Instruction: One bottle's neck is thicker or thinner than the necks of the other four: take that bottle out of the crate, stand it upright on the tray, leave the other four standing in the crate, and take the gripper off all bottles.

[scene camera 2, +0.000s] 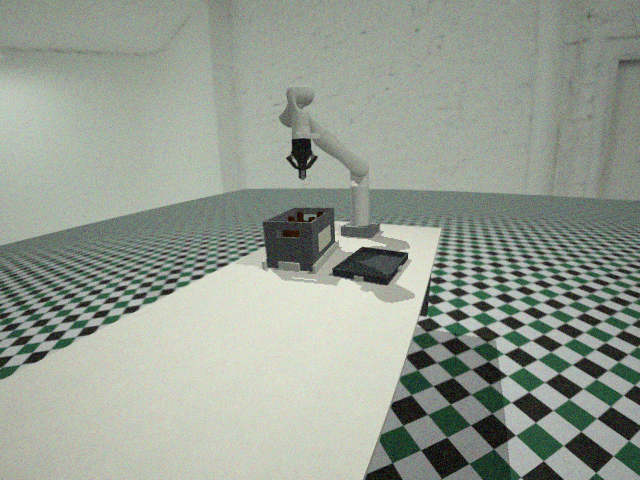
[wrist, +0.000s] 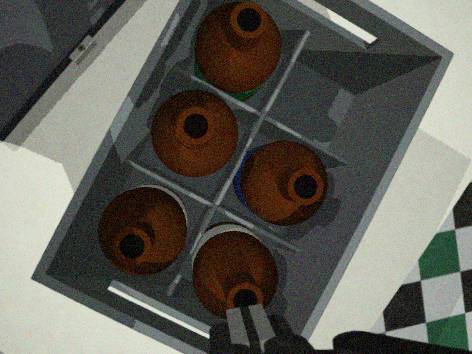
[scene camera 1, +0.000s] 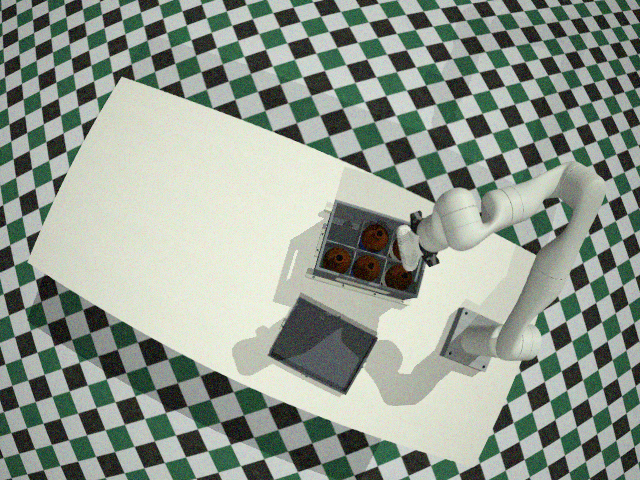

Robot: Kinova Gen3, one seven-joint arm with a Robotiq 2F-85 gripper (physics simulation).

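Seen in the pictures: gripper, fingertip midpoint: (scene camera 2: pixel 302 179) (wrist: pixel 246 331); arm's base, origin of the base link: (scene camera 2: pixel 360 224) (scene camera 1: pixel 474 339).
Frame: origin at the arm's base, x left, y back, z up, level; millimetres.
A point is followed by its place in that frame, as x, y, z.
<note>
The grey crate (scene camera 1: pixel 351 283) {-73, -411, 34} (scene camera 2: pixel 289 253) {-166, -513, 16} (wrist: pixel 350 247) {-253, -354, 130} holds five brown bottles standing in its compartments. In the wrist view they are a green-labelled bottle (wrist: pixel 237 60) {-125, -446, 80} at the top, a middle-row bottle (wrist: pixel 195 155) {-129, -364, 80} whose neck looks thicker, a blue-labelled bottle (wrist: pixel 265 185) {-189, -368, 78}, a lower-left bottle (wrist: pixel 150 210) {-117, -311, 78} and a bottom bottle (wrist: pixel 230 260) {-190, -303, 78}. One compartment is empty. My gripper (scene camera 2: pixel 302 177) {-176, -308, 256} (wrist: pixel 246 331) {-176, -308, 256} is shut on nothing, high above the crate, with its tips overlapping the bottom bottle's mouth in the wrist view. The dark tray (scene camera 1: pixel 320 351) {133, -440, -41} (scene camera 2: pixel 369 264) {105, -430, -40} carries no bottle.
The tray lies beside the crate's long side. The arm's base plate (scene camera 1: pixel 452 335) {2, -73, -4} (scene camera 2: pixel 360 230) {14, -77, -10} stands on the white table (scene camera 1: pixel 180 206) {-170, -956, -46} (scene camera 2: pixel 232 361) {-93, -1003, -45} near one end. The crate walls rise around the bottles, and thin dividers separate them.
</note>
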